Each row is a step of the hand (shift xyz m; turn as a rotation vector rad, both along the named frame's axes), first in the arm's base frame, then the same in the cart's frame.
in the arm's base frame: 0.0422 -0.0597 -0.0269 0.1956 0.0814 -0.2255
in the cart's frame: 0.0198 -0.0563 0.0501 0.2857 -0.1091 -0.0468
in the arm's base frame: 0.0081 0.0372 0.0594 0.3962 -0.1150 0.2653
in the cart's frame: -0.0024 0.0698 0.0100 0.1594 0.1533 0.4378
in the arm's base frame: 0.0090 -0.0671 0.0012 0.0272 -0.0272 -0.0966
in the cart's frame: -0.0217 -0.0415 0.0489 0.0506 -0.0898 -0.0137
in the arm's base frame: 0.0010 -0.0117 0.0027 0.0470 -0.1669 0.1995
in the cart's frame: -0.0053 -0.0054 0.0094 -0.1161 0.0489 0.2324
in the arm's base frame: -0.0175 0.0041 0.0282 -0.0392 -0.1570 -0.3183
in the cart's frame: -0.0241 0.0232 0.0008 0.0344 -0.3467 -0.0782
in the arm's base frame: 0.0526 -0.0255 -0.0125 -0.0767 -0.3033 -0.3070
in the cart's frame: 0.0367 -0.0228 0.0413 -0.0625 -0.4338 -0.0011
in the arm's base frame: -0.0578 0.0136 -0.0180 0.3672 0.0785 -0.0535
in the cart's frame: -0.0332 -0.0085 -0.0517 0.3509 0.0310 0.1407
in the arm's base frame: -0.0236 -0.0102 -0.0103 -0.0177 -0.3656 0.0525
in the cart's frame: -0.0190 -0.0158 -0.0125 -0.1912 -0.1947 0.2496
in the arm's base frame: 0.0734 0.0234 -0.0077 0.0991 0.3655 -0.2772
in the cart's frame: 0.0722 0.0134 0.0246 0.3502 0.0272 -0.3113
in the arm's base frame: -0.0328 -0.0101 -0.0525 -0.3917 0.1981 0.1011
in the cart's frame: -0.0088 -0.0486 -0.0386 -0.2730 0.1809 -0.3092
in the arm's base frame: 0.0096 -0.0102 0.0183 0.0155 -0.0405 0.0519
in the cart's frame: -0.0042 0.0081 0.0212 -0.0263 0.0148 0.0605
